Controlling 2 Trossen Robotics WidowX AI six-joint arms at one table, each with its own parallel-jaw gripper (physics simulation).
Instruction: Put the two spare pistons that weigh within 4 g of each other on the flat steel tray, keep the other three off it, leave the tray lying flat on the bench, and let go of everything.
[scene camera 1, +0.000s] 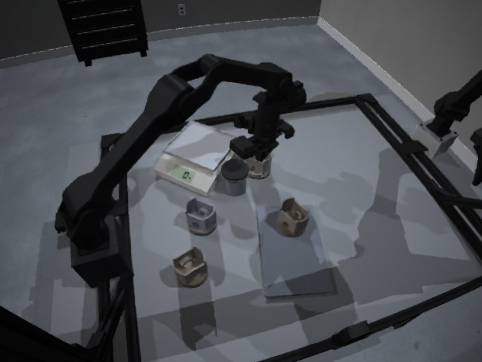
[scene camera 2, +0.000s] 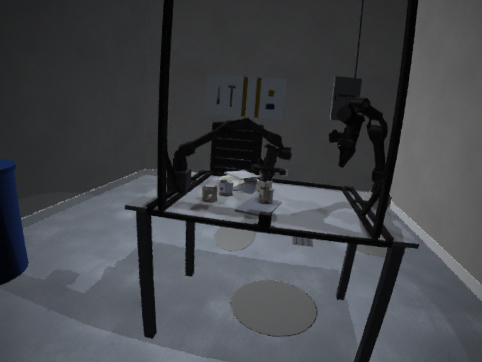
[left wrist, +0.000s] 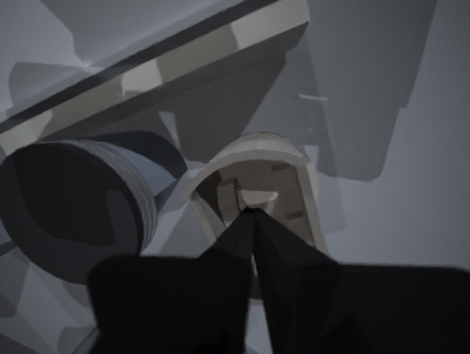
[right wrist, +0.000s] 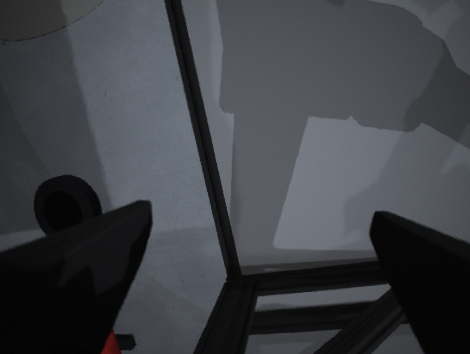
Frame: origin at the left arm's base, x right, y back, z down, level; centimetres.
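Where they show: left gripper, fingertip midpoint: (scene camera 1: 258, 161) (scene camera 2: 264, 184) (left wrist: 251, 215); right gripper, fingertip midpoint: (scene camera 2: 340, 167) (right wrist: 262, 218); left arm's base, link origin: (scene camera 1: 92, 239) (scene camera 2: 179, 170); right arm's base, link origin: (scene camera 1: 438, 129).
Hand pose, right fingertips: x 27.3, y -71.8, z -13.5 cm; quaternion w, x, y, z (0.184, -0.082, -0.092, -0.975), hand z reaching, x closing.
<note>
Each offset is from my right fingertips to the top centre of the thing. "pt": to the spot under its first point.
The flat steel tray @(dz +24.1, dx -16.6, dy +29.9 cm) (scene camera 1: 290, 265) (scene camera 2: 249, 208) lies on the bench with one tan piston @(dz +17.2, dx -21.9, dy +27.3 cm) (scene camera 1: 293, 220) (scene camera 2: 266, 197) upright near its back edge. A grey piston @(dz +17.9, dx -30.6, dy +47.8 cm) (scene camera 1: 201, 218) (scene camera 2: 226, 188) and a tan piston @(dz +17.9, dx -18.6, dy +53.9 cm) (scene camera 1: 191, 270) (scene camera 2: 209, 193) stand left of the tray. A dark-topped, grooved round piece @(dz +17.9, dx -39.4, dy +35.8 cm) (scene camera 1: 235, 179) (left wrist: 65, 210), apparently a piston crown up, stands by the scale. My left gripper (scene camera 1: 261, 156) (left wrist: 251, 215) is shut and empty, its tips over the open end of a pale piston @(dz +17.9, dx -42.7, dy +27.6 cm) (scene camera 1: 259, 169) (left wrist: 260, 146); contact is unclear. My right gripper (scene camera 2: 343, 163) (right wrist: 262, 218) is open and empty, raised at the right.
A white scale @(pt dz +18.6, dx -51.7, dy +41.7 cm) (scene camera 1: 200, 146) (left wrist: 195, 56) with a green display @(pt dz +21.4, dx -45.3, dy +48.0 cm) (scene camera 1: 185, 174) that seems to read 0 stands at the back left, close to the dark-topped piece. A black frame (scene camera 1: 400, 142) (right wrist: 202, 130) borders the bench. Arm shadows cross the bench top.
</note>
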